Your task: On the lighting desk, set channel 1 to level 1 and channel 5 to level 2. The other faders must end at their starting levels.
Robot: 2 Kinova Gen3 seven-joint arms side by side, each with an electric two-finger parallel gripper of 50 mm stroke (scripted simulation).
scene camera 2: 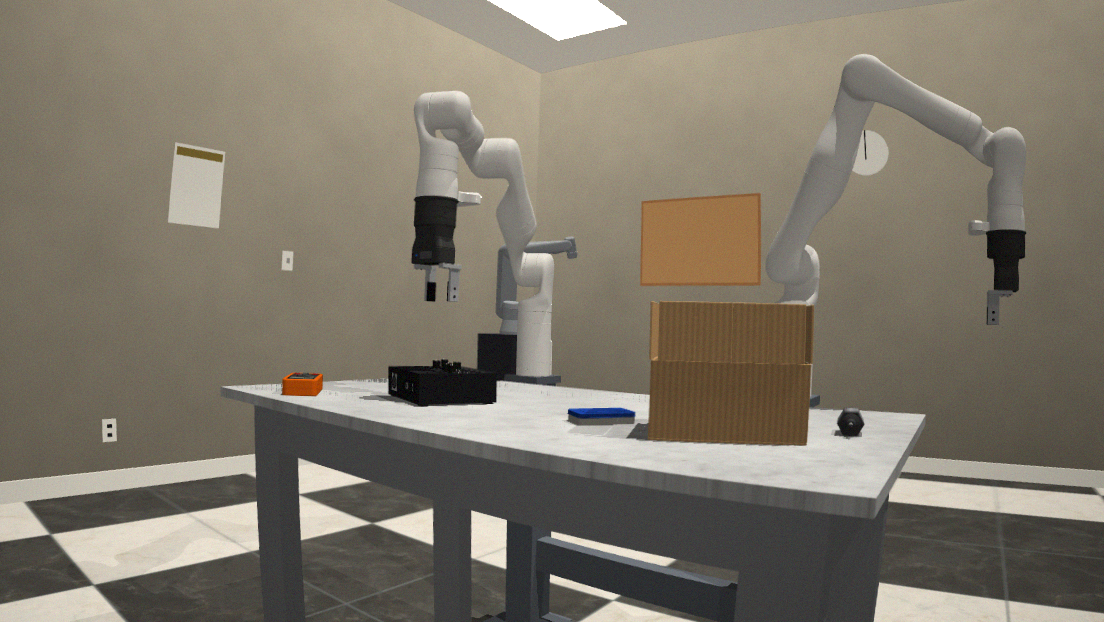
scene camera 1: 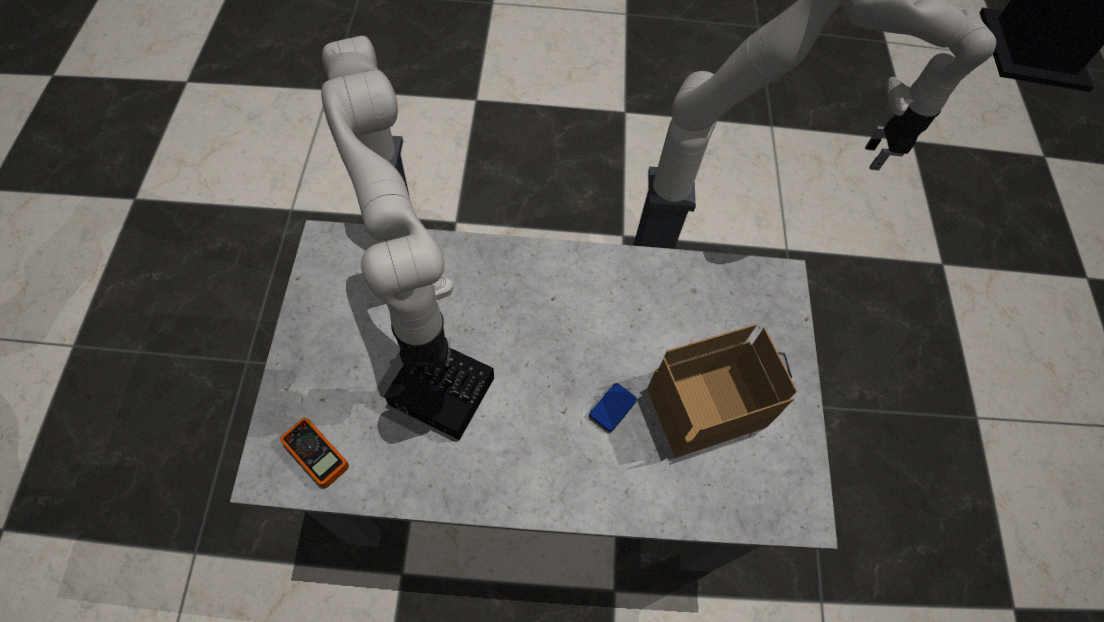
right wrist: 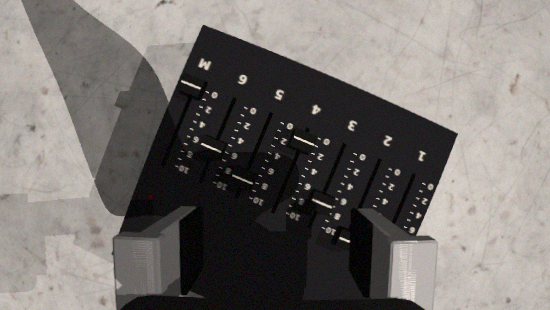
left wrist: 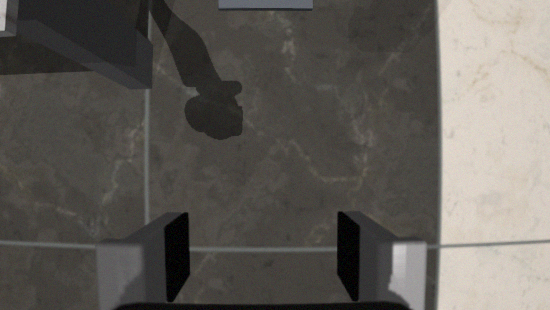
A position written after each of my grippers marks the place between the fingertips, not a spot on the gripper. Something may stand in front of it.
I see my left gripper point(scene camera 2: 992, 324), my right gripper point(scene camera 2: 440, 301), a blue block point(scene camera 1: 611, 409) and a cardboard box point(scene camera 2: 697, 394).
The cardboard box shows as well in scene camera 1 point(scene camera 1: 725, 389). My left gripper shows as well in scene camera 1 point(scene camera 1: 871, 158) and in the left wrist view point(left wrist: 263, 244). My right gripper also shows in scene camera 1 point(scene camera 1: 431, 356). The right wrist view does not show the blue block: it is out of frame. The left wrist view misses the blue block: it is out of frame.
